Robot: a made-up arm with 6 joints.
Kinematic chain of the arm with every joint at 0, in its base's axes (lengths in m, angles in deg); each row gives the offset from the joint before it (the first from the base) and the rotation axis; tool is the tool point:
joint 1: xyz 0 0 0.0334 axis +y
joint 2: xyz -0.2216 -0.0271 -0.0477 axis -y
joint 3: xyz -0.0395 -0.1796 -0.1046 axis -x
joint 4: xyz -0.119 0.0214 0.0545 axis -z
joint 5: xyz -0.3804 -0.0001 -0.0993 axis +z
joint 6: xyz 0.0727 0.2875 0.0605 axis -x
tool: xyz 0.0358 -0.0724 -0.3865
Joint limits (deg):
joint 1: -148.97..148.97
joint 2: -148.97..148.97
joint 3: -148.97..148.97
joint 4: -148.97..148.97
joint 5: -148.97..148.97
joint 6: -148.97..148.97
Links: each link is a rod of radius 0.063 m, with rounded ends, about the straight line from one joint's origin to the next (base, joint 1, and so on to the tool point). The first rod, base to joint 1, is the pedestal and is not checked.
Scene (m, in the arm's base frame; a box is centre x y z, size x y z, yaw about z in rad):
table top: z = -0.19
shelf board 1: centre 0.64 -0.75 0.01 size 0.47 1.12 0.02 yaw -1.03
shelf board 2: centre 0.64 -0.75 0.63 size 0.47 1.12 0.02 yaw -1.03
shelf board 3: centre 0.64 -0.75 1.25 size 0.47 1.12 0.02 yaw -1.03
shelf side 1: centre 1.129 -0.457 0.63 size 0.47 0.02 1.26 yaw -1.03
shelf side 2: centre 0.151 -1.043 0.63 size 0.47 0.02 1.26 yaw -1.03
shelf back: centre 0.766 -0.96 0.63 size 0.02 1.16 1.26 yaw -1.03
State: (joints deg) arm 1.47 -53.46 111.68 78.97 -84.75 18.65
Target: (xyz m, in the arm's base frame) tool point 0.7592 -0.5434 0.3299
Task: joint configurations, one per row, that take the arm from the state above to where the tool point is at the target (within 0.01 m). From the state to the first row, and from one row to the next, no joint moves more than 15 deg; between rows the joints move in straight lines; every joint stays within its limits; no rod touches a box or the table.
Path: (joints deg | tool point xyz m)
1: 14.60 -54.98 112.41 77.13 -91.04 4.88 | -0.4694 -0.6155 0.2857
2: 27.74 -56.49 113.15 75.29 -97.32 -8.89 | -0.3010 -0.5937 0.4150
3: 40.87 -58.01 113.88 73.45 -103.61 -22.66 | -0.1098 -0.5486 0.4891
4: 54.01 -59.53 114.62 71.60 -109.90 -36.43 | 0.0851 -0.4836 0.5094
5: 67.14 -61.05 115.35 69.76 -116.19 -50.19 | 0.2685 -0.4041 0.4830
6: 80.28 -62.56 116.09 67.92 -122.47 -63.96 | 0.4310 -0.3156 0.4198
7: 93.41 -64.08 116.82 66.08 -128.76 -77.73 | 0.5678 -0.2248 0.3299
8: 101.66 -69.79 107.09 70.75 -135.50 -63.22 | 0.6473 -0.3877 0.2913
9: 109.91 -75.50 97.36 75.41 -142.23 -48.70 | 0.7014 -0.5027 0.2976
10: 118.16 -81.20 87.63 80.08 -148.97 -34.19 | 0.7592 -0.5434 0.3300

